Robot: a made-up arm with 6 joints.
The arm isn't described. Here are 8 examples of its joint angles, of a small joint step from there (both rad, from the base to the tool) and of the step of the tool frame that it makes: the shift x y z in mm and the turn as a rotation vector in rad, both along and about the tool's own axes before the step.
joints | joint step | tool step
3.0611 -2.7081 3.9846 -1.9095 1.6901 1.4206 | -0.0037 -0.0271 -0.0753 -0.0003 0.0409 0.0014 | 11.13 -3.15 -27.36 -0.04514 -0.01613 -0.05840
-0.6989 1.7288 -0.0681 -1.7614 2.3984 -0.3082 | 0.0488 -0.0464 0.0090 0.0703 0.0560 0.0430 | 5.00 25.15 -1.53 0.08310 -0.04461 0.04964
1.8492 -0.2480 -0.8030 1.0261 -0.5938 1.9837 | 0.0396 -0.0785 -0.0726 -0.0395 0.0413 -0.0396 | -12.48 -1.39 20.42 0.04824 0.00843 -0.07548
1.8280 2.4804 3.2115 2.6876 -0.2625 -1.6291 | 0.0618 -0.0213 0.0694 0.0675 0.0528 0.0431 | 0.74 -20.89 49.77 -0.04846 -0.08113 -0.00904
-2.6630 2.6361 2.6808 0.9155 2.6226 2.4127 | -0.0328 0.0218 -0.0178 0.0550 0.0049 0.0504 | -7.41 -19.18 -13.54 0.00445 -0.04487 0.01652
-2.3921 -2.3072 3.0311 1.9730 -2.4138 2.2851 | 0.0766 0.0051 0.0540 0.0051 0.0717 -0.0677 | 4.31 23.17 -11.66 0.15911 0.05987 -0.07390
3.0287 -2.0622 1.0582 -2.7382 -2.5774 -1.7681 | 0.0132 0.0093 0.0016 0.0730 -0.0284 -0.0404 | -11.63 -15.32 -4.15 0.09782 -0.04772 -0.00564
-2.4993 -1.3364 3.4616 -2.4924 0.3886 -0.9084 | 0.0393 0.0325 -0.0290 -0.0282 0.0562 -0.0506 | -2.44 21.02 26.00 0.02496 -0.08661 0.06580
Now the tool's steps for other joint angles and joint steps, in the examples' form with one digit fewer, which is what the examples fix.
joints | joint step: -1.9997 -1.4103 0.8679 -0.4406 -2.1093 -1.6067 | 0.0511 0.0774 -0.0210 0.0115 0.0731 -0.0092
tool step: 42.6 30.9 53.7 0.0564 0.0588 -0.0054
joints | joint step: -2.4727 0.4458 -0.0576 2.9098 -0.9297 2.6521 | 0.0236 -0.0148 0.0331 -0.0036 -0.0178 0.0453
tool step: 9.7 24.7 7.4 -0.0242 -0.0422 0.0487
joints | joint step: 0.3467 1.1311 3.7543 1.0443 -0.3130 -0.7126 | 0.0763 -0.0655 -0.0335 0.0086 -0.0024 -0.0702
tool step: 11.7 -14.1 0.1 0.1158 -0.0010 -0.0664
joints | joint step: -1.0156 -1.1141 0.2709 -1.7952 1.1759 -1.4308 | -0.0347 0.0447 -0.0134 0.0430 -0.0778 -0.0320
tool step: 12.6 -5.0 32.0 -0.0506 0.0534 -0.0526
